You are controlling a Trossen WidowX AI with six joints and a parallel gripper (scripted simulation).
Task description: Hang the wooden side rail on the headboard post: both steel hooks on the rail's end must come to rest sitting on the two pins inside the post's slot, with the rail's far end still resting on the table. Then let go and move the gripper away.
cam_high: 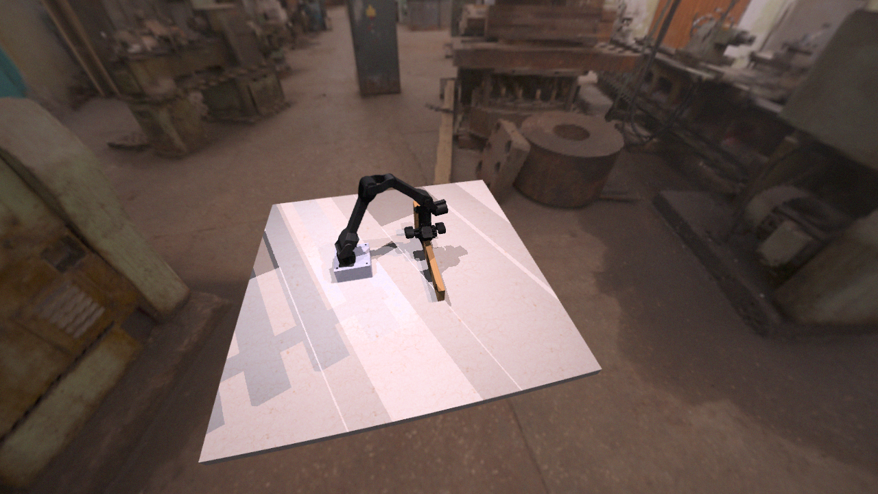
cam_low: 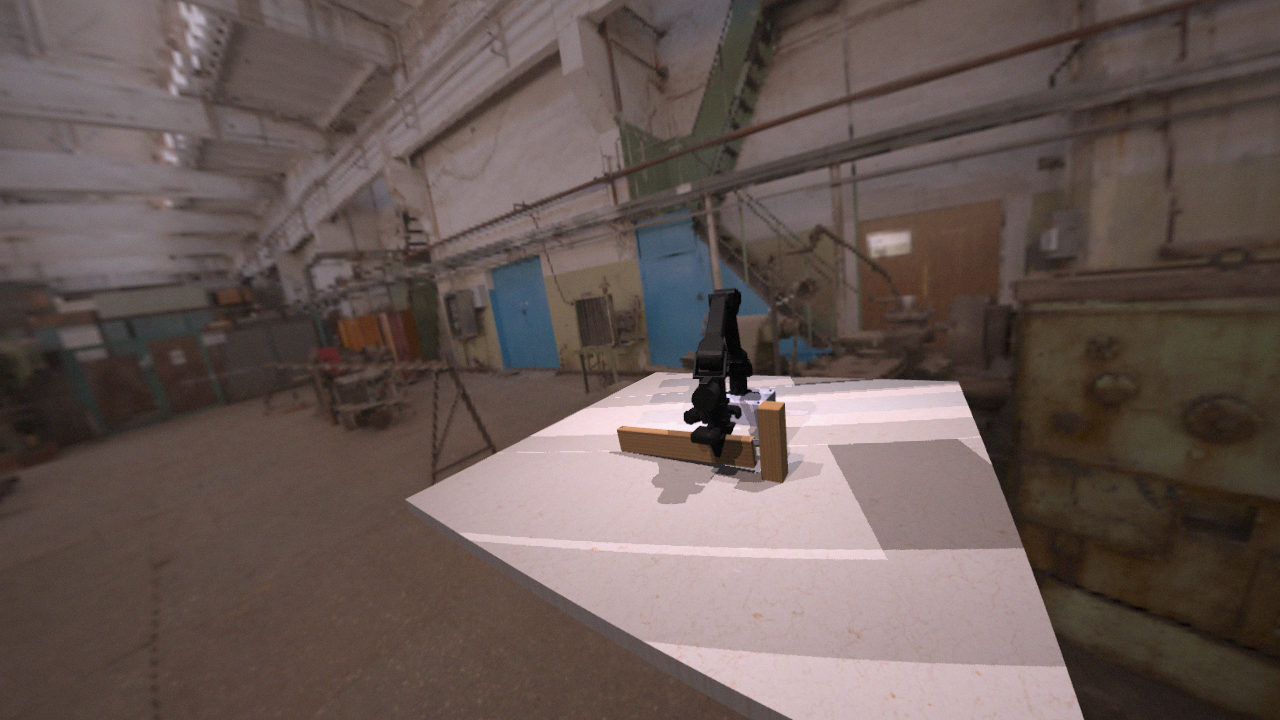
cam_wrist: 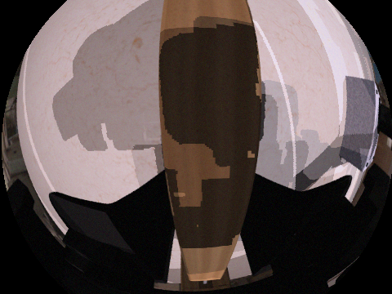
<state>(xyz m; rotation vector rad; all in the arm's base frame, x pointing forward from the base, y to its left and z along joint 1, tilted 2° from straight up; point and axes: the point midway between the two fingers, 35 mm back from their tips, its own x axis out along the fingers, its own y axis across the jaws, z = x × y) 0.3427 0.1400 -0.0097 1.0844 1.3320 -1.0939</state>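
Now: gripper tip 13 cm to the right of the wooden headboard post, 4 cm below it and 2 cm past it.
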